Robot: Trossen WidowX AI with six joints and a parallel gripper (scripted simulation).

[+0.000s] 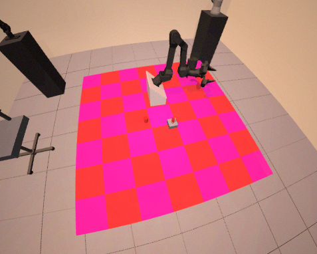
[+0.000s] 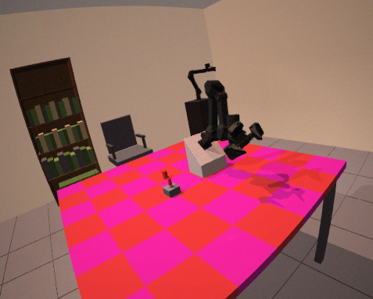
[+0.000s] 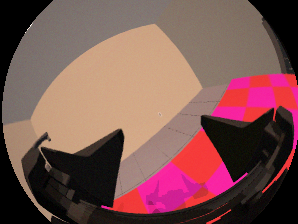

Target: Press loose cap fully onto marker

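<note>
Now: gripper tip 9 cm short of the red cap, 56 cm to the left of it and 22 cm above it. The rest, counted from my gripper tip: grey holder block (17 cm ahead, 38 cm to the right, 23 cm below); red marker (17 cm ahead, 38 cm to the right, 17 cm below).
</note>
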